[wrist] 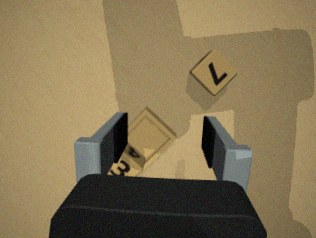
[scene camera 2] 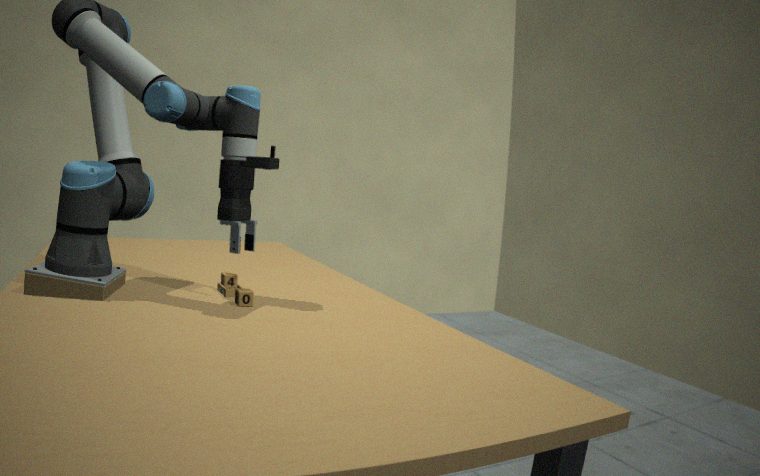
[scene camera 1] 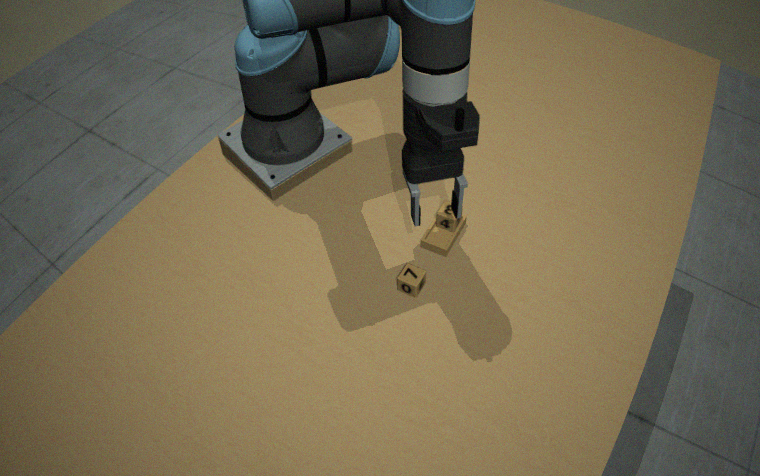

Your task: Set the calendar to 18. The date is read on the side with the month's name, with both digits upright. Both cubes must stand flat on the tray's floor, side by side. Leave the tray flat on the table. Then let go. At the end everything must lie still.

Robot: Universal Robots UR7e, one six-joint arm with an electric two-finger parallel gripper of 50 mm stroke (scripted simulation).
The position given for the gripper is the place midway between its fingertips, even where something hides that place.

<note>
In view: the gripper [scene camera 1: 435, 216], a wooden cube [scene camera 1: 411, 280], a wooden cube [wrist: 131, 163] and a wooden tray [scene camera 1: 437, 240].
The wooden tray shows as well in the wrist view [wrist: 148, 134]. The gripper shows as well in the wrist view [wrist: 165, 130] and in scene camera 2 [scene camera 2: 242, 251].
</note>
